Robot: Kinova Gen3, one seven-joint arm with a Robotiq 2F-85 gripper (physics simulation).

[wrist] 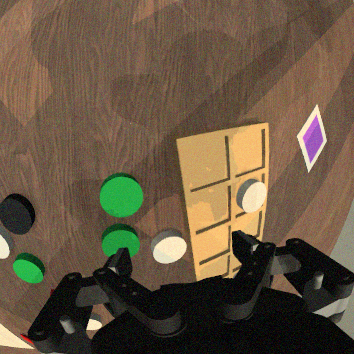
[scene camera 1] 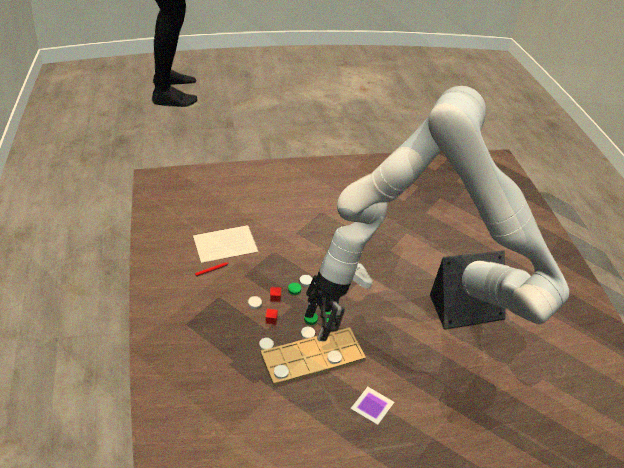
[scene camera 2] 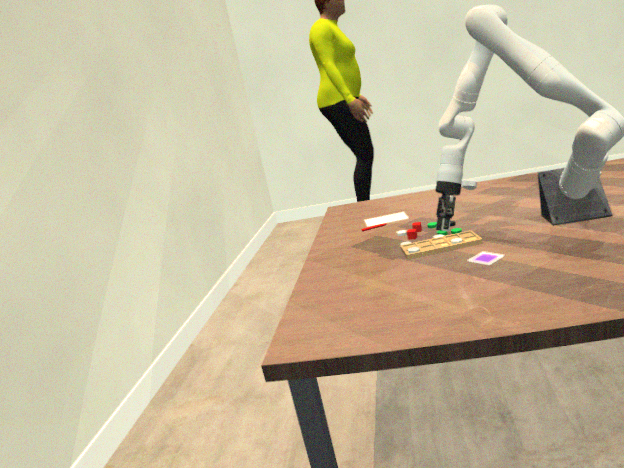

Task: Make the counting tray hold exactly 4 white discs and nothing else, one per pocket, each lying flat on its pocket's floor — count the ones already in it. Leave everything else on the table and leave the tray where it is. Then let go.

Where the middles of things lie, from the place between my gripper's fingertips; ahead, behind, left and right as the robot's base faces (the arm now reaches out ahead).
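There is the tan counting tray point(scene camera 1: 305, 358), and my hand is 60 mm to the right of it. My hand is also 20 mm short of the tray, and 20 mm above it.
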